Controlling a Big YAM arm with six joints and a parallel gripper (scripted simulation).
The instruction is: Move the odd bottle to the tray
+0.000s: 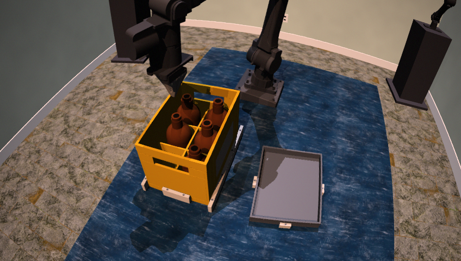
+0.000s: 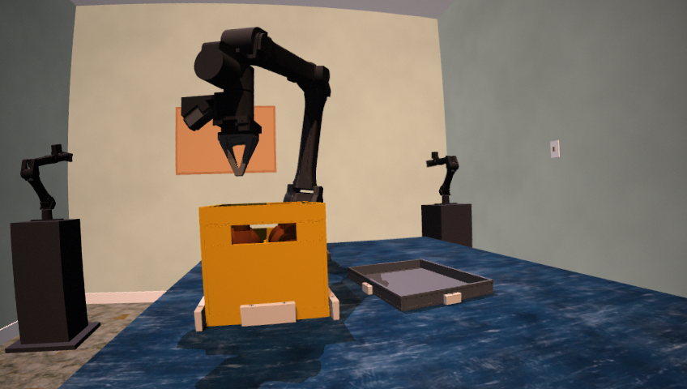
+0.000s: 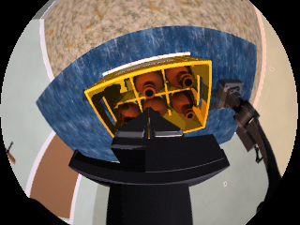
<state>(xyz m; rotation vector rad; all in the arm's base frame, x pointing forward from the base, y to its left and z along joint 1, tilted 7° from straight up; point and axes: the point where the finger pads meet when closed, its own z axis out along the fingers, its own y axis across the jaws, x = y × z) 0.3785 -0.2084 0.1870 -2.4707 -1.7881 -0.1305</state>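
Now: the orange crate 4 cm to the left of my hand and 15 cm below it. From my hand the other things lie so: dark grey tray 5 cm ahead, 33 cm to the left, 22 cm below.
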